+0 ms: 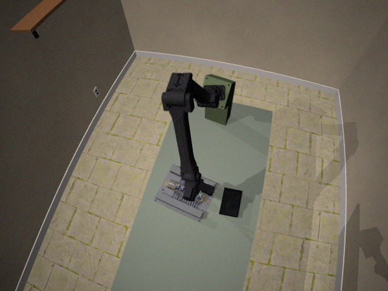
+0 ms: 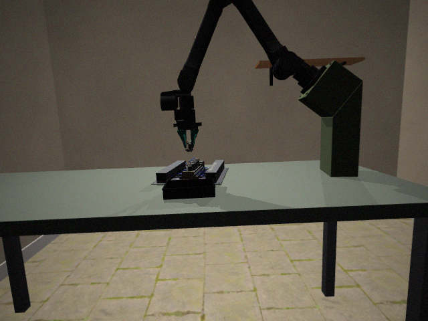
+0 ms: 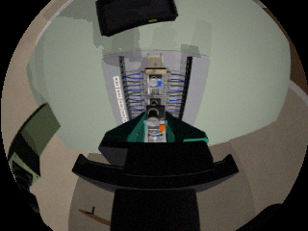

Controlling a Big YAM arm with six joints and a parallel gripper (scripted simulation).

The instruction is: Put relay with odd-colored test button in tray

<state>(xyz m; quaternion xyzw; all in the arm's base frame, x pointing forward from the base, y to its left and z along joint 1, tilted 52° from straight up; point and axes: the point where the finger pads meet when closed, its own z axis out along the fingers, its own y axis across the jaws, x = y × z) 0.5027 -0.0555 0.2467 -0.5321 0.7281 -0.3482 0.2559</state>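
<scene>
The black tray is 21 cm to the left of my hand, 12 cm below it and 5 cm ahead of it. Also, from my hand: grey socket panel (13 cm below, 6 cm to the right, 3 cm behind).
</scene>
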